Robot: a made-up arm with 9 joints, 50 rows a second.
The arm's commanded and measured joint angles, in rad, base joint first. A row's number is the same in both.
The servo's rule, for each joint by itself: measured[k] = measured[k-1] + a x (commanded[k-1-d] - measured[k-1]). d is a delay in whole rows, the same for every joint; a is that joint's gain. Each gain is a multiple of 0.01, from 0.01 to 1. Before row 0 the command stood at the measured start. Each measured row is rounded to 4 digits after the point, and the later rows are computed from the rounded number. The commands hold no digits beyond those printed.
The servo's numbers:
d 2
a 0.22 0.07 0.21 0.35 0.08 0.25 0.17 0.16 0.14
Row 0, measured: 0.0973 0.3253 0.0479 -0.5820 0.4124 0.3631 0.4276 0.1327 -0.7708
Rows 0 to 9, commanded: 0.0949 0.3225 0.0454 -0.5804 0.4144 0.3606 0.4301 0.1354 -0.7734; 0.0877 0.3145 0.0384 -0.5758 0.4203 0.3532 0.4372 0.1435 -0.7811; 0.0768 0.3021 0.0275 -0.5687 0.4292 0.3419 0.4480 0.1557 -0.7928; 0.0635 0.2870 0.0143 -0.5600 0.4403 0.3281 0.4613 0.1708 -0.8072; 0.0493 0.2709 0.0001 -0.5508 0.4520 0.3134 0.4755 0.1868 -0.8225; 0.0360 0.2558 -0.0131 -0.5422 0.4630 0.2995 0.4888 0.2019 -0.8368; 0.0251 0.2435 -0.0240 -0.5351 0.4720 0.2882 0.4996 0.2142 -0.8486; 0.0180 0.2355 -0.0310 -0.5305 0.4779 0.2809 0.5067 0.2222 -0.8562; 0.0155 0.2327 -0.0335 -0.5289 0.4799 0.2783 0.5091 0.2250 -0.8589; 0.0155 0.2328 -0.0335 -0.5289 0.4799 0.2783 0.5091 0.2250 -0.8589
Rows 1 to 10, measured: 0.0973 0.3253 0.0479 -0.5820 0.4124 0.3631 0.4276 0.1327 -0.7708; 0.0973 0.3253 0.0479 -0.5820 0.4124 0.3631 0.4276 0.1327 -0.7708; 0.0968 0.3251 0.0474 -0.5814 0.4126 0.3625 0.4280 0.1331 -0.7712; 0.0948 0.3244 0.0455 -0.5794 0.4132 0.3602 0.4296 0.1348 -0.7726; 0.0908 0.3228 0.0417 -0.5757 0.4145 0.3556 0.4327 0.1381 -0.7754; 0.0848 0.3203 0.0359 -0.5702 0.4166 0.3487 0.4376 0.1433 -0.7799; 0.0770 0.3168 0.0284 -0.5634 0.4194 0.3399 0.4440 0.1503 -0.7859; 0.0680 0.3125 0.0197 -0.5560 0.4229 0.3298 0.4516 0.1586 -0.7930; 0.0586 0.3077 0.0105 -0.5487 0.4268 0.3194 0.4598 0.1675 -0.8008; 0.0497 0.3026 0.0018 -0.5423 0.4309 0.3098 0.4678 0.1763 -0.8086
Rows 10 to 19, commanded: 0.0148 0.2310 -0.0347 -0.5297 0.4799 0.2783 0.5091 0.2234 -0.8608; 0.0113 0.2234 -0.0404 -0.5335 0.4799 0.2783 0.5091 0.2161 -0.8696; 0.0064 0.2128 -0.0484 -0.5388 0.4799 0.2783 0.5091 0.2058 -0.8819; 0.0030 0.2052 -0.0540 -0.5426 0.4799 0.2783 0.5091 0.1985 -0.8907; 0.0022 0.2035 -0.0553 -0.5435 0.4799 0.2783 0.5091 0.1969 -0.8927; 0.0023 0.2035 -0.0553 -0.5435 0.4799 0.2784 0.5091 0.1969 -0.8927; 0.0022 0.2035 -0.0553 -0.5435 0.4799 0.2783 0.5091 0.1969 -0.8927; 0.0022 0.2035 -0.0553 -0.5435 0.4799 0.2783 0.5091 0.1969 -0.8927; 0.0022 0.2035 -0.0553 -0.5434 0.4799 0.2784 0.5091 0.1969 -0.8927; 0.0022 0.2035 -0.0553 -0.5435 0.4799 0.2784 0.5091 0.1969 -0.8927
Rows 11 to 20, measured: 0.0422 0.2977 -0.0056 -0.5376 0.4348 0.3019 0.4748 0.1841 -0.8156; 0.0363 0.2932 -0.0115 -0.5346 0.4384 0.2960 0.4806 0.1906 -0.8217; 0.0316 0.2888 -0.0164 -0.5329 0.4417 0.2916 0.4854 0.1958 -0.8272; 0.0271 0.2842 -0.0214 -0.5331 0.4448 0.2883 0.4894 0.1990 -0.8331; 0.0225 0.2792 -0.0271 -0.5351 0.4476 0.2858 0.4927 0.2001 -0.8399; 0.0182 0.2740 -0.0327 -0.5377 0.4502 0.2839 0.4955 0.1998 -0.8470; 0.0147 0.2691 -0.0374 -0.5397 0.4526 0.2825 0.4978 0.1993 -0.8534; 0.0120 0.2645 -0.0412 -0.5410 0.4548 0.2815 0.4997 0.1989 -0.8589; 0.0098 0.2602 -0.0442 -0.5419 0.4568 0.2807 0.5013 0.1986 -0.8636; 0.0081 0.2562 -0.0465 -0.5425 0.4586 0.2801 0.5026 0.1983 -0.8677
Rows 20 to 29, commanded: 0.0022 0.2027 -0.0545 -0.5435 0.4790 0.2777 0.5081 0.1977 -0.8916; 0.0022 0.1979 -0.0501 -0.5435 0.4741 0.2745 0.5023 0.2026 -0.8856; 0.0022 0.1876 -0.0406 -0.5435 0.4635 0.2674 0.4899 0.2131 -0.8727; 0.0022 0.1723 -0.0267 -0.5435 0.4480 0.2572 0.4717 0.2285 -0.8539; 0.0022 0.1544 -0.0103 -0.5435 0.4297 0.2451 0.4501 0.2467 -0.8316; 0.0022 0.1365 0.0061 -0.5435 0.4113 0.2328 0.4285 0.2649 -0.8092; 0.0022 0.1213 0.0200 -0.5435 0.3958 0.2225 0.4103 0.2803 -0.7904; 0.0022 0.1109 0.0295 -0.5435 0.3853 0.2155 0.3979 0.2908 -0.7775; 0.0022 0.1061 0.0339 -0.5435 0.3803 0.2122 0.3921 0.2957 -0.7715; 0.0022 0.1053 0.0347 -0.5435 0.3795 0.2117 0.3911 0.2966 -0.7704
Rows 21 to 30, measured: 0.0068 0.2525 -0.0483 -0.5428 0.4603 0.2797 0.5037 0.1981 -0.8712; 0.0058 0.2491 -0.0498 -0.5430 0.4619 0.2794 0.5046 0.1979 -0.8742; 0.0050 0.2459 -0.0508 -0.5432 0.4633 0.2790 0.5052 0.1979 -0.8766; 0.0044 0.2425 -0.0507 -0.5433 0.4642 0.2779 0.5047 0.1987 -0.8779; 0.0039 0.2387 -0.0486 -0.5434 0.4641 0.2753 0.5022 0.2010 -0.8772; 0.0035 0.2341 -0.0440 -0.5434 0.4628 0.2708 0.4970 0.2054 -0.8739; 0.0032 0.2285 -0.0369 -0.5434 0.4602 0.2644 0.4890 0.2120 -0.8680; 0.0030 0.2221 -0.0279 -0.5434 0.4563 0.2565 0.4787 0.2205 -0.8598; 0.0028 0.2150 -0.0178 -0.5434 0.4515 0.2480 0.4671 0.2301 -0.8501; 0.0027 0.2077 -0.0079 -0.5434 0.4462 0.2399 0.4553 0.2398 -0.8399
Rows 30 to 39, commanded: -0.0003 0.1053 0.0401 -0.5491 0.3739 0.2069 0.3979 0.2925 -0.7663; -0.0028 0.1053 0.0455 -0.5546 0.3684 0.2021 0.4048 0.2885 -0.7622; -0.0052 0.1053 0.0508 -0.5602 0.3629 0.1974 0.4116 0.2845 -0.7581; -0.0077 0.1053 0.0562 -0.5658 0.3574 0.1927 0.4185 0.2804 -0.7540; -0.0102 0.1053 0.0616 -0.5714 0.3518 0.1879 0.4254 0.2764 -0.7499; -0.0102 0.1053 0.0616 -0.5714 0.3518 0.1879 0.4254 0.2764 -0.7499; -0.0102 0.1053 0.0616 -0.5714 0.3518 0.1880 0.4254 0.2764 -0.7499; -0.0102 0.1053 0.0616 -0.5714 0.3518 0.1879 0.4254 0.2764 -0.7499; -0.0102 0.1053 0.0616 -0.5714 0.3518 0.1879 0.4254 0.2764 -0.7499; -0.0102 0.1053 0.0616 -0.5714 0.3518 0.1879 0.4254 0.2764 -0.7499
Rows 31 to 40, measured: 0.0026 0.2006 0.0009 -0.5434 0.4409 0.2330 0.4446 0.2487 -0.8303; 0.0025 0.1939 0.0080 -0.5434 0.4360 0.2277 0.4355 0.2564 -0.8219; 0.0019 0.1877 0.0147 -0.5454 0.4310 0.2225 0.4291 0.2622 -0.8141; 0.0009 0.1819 0.0212 -0.5486 0.4260 0.2174 0.4250 0.2664 -0.8068; -0.0004 0.1765 0.0274 -0.5527 0.4210 0.2124 0.4227 0.2693 -0.8000; -0.0020 0.1715 0.0334 -0.5573 0.4159 0.2075 0.4220 0.2711 -0.7936; -0.0038 0.1669 0.0393 -0.5622 0.4108 0.2026 0.4226 0.2719 -0.7875; -0.0052 0.1626 0.0440 -0.5654 0.4061 0.1989 0.4231 0.2726 -0.7822; -0.0063 0.1586 0.0477 -0.5675 0.4018 0.1962 0.4235 0.2732 -0.7777; -0.0072 0.1549 0.0506 -0.5689 0.3978 0.1941 0.4238 0.2737 -0.7738
